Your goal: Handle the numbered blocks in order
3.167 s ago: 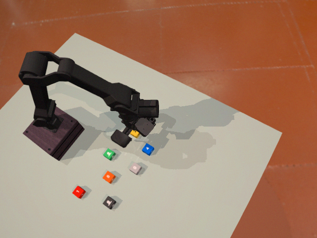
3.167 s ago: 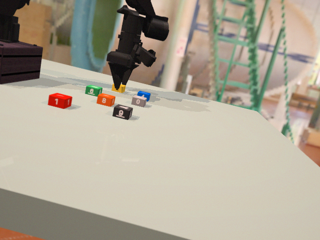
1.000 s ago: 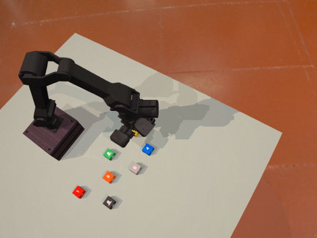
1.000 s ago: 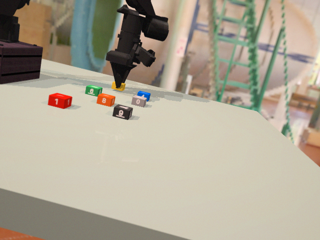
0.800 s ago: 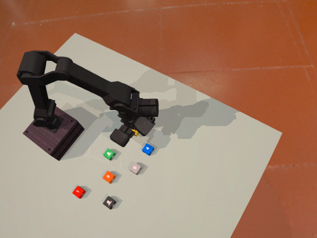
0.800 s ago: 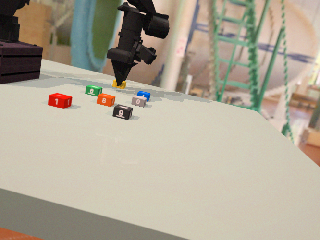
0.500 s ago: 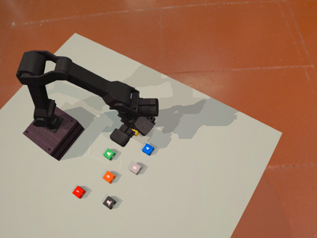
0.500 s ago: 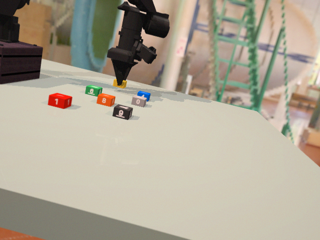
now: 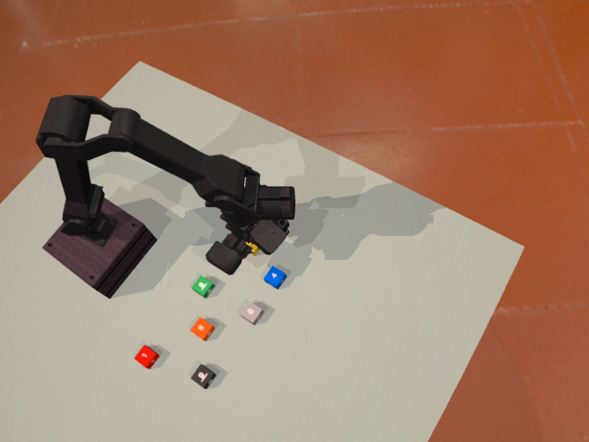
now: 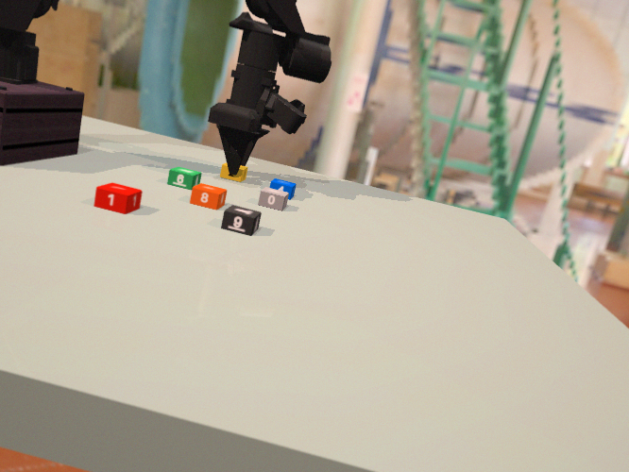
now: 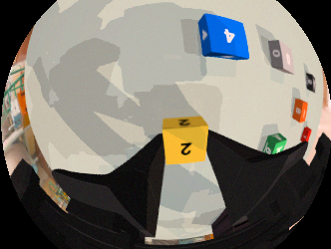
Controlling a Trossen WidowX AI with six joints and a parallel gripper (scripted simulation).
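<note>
My gripper tip is right at the yellow block. The rest, counted from my gripper tip: blue block: 7 cm ahead, 5 cm to the right; green block: 6 cm behind, 12 cm to the right; grey block: 6 cm ahead, 13 cm to the right.
</note>
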